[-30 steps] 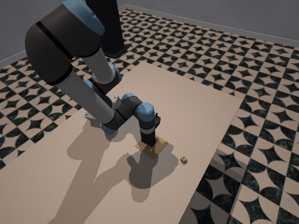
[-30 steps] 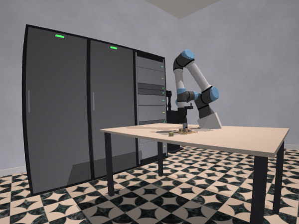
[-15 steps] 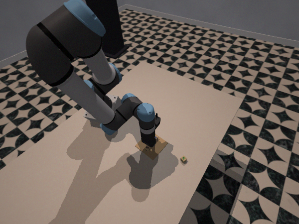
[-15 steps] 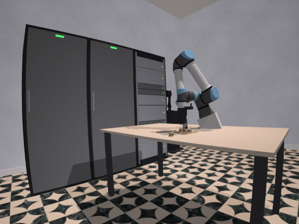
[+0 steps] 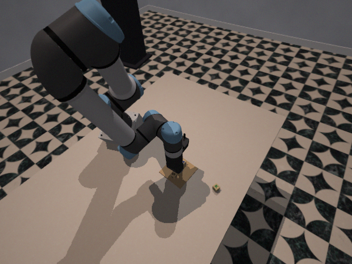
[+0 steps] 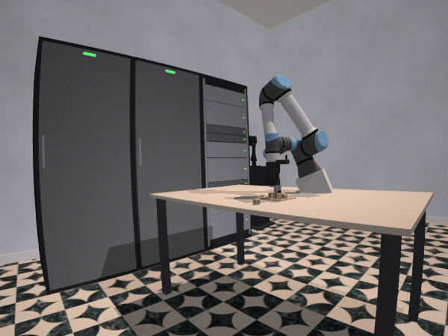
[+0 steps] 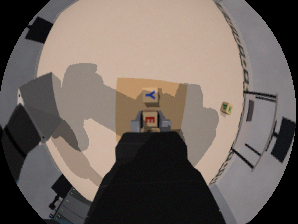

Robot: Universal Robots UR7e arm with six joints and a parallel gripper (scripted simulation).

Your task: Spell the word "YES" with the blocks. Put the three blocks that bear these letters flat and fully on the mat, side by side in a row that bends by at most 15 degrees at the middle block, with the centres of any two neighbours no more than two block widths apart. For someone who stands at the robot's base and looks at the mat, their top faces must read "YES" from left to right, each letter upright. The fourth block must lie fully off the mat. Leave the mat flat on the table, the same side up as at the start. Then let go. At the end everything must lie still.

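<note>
My gripper is now 20 mm above the mat. Also, from my hand: S block (40 mm to the right, 10 mm below).
</note>
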